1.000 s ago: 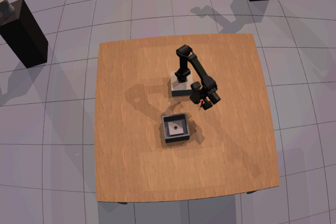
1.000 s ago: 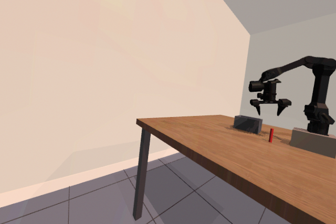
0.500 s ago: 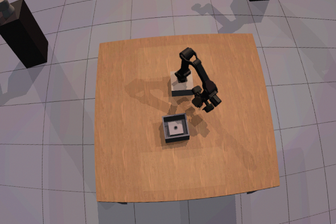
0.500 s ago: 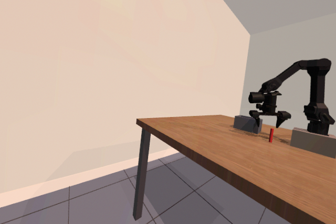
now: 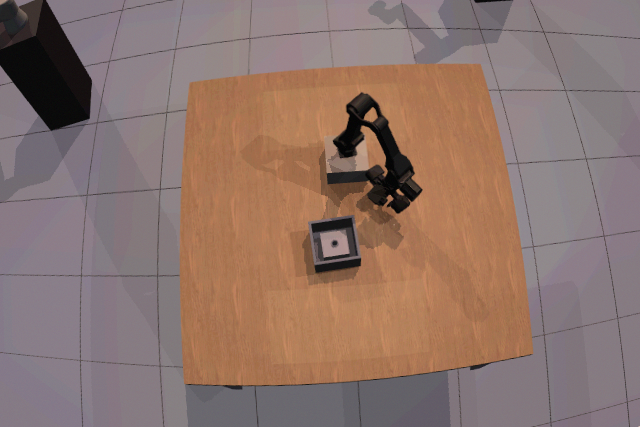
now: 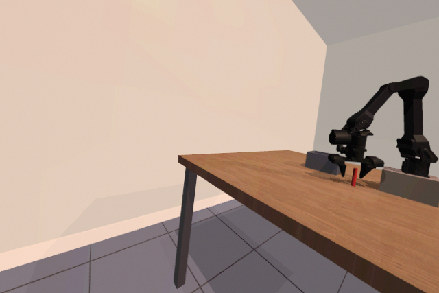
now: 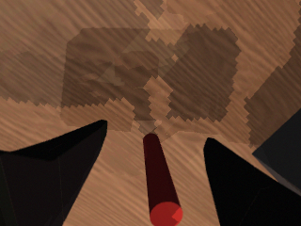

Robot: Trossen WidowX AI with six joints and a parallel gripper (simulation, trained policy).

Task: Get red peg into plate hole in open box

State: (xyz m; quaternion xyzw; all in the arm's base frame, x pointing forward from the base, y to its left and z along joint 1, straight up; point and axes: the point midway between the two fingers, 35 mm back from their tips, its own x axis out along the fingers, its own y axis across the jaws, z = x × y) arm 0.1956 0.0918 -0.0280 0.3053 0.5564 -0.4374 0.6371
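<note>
Right now my gripper tip is 20 cm to the left of the grey box, 13 cm short of it and 1 cm above it. Round my gripper tip: red peg (2 cm to the left, 1 cm behind, 1 cm above).
</note>
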